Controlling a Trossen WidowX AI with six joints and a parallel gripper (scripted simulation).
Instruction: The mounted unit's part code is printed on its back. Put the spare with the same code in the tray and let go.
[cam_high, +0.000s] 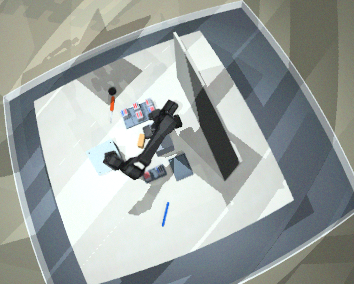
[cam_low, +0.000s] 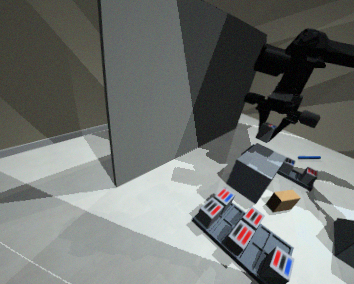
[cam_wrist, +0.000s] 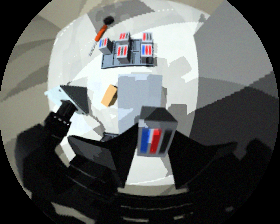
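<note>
My gripper tip is now 3 cm short of the flat grey tray, 17 cm to the left of it and 16 cm above it. From my gripper tip the other things lie so: grey box-shaped unit: 3 cm behind, 2 cm to the left, 11 cm below; orange-brown block: 13 cm behind, 3 cm to the left, 14 cm below; grey wall panel: 22 cm ahead, 3 cm to the left, 6 cm above.
</note>
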